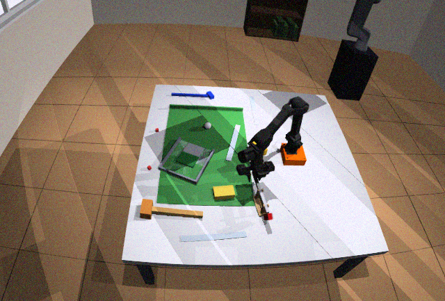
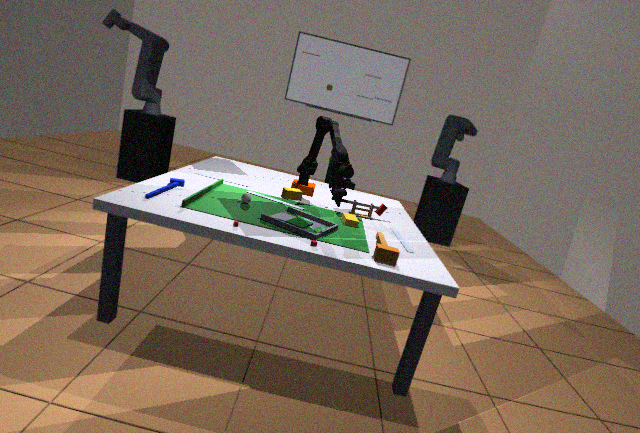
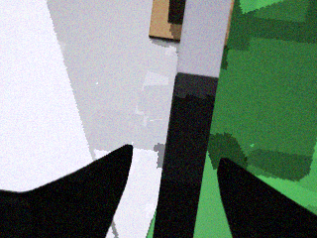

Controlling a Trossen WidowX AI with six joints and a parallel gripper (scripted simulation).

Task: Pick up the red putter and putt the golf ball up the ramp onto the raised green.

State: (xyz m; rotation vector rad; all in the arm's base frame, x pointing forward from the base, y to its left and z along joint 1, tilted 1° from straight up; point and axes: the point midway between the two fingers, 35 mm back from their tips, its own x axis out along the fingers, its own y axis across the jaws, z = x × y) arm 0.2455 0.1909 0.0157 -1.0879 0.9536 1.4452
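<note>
My gripper tip is 13 cm to the right of the wooden stand and 2 cm past it. Also, from my gripper tip: yellow block (16 cm ahead, 6 cm to the left, 2 cm below); then grey frame (34 cm ahead, 15 cm to the right, 3 cm below); then white golf ball (42 cm to the right, 22 cm ahead, 1 cm below).
</note>
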